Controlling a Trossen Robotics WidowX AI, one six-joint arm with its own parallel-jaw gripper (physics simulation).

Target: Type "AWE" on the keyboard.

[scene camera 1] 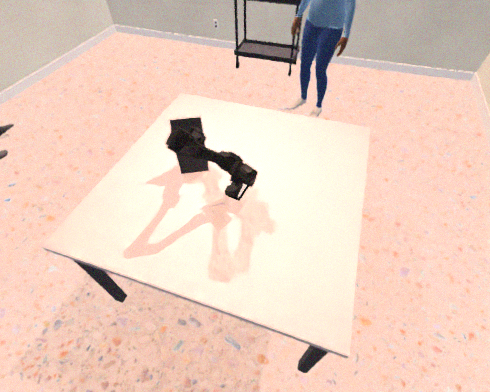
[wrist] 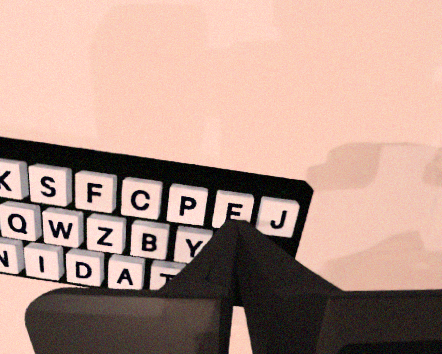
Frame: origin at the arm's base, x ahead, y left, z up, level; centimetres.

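Seen in the pictures: gripper, between the fingertips: (scene camera 1: 238,192) (wrist: 235,229); arm's base, origin of its link: (scene camera 1: 193,135).
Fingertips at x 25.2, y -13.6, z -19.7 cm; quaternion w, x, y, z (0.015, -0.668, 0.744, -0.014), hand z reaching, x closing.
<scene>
Offsets run from my fingertips to a thing's middle. Level surfaces: height alone.
A black keyboard @(dx +0.2, dy +7.4, dz -1.3 cm) (scene camera 1: 244,190) (wrist: 150,168) with white letter keys lies on the table; in the scene view a thin part of it shows beside the end of the arm. In the wrist view my gripper (wrist: 235,229) is shut and empty, its joined tips over the lower part of the E key @(dx +0.5, dy +0.0, dz -0.8 cm) (wrist: 233,204). I cannot tell whether they touch it. The W key @(dx +0.3, dy +7.9, dz -0.8 cm) (wrist: 62,227) is in the middle row to the left, and the A key @(dx -2.3, dy +5.4, dz -0.8 cm) (wrist: 125,276) is in the bottom row, left of the fingers. The fingers partly hide the Y and T keys.
The black arm (scene camera 1: 220,158) reaches from a dark base plate (scene camera 1: 193,164) over the pale table @(dz -2.1 cm) (scene camera 1: 305,250). The J key @(dx +0.0, dy -1.9, dz -0.8 cm) (wrist: 279,218) is right of E, and P @(dx +1.0, dy +2.0, dz -0.8 cm) (wrist: 187,205) is left of it. A black shelf cart (scene camera 1: 265,58) and a person (scene camera 1: 320,45) stand behind the table.
</scene>
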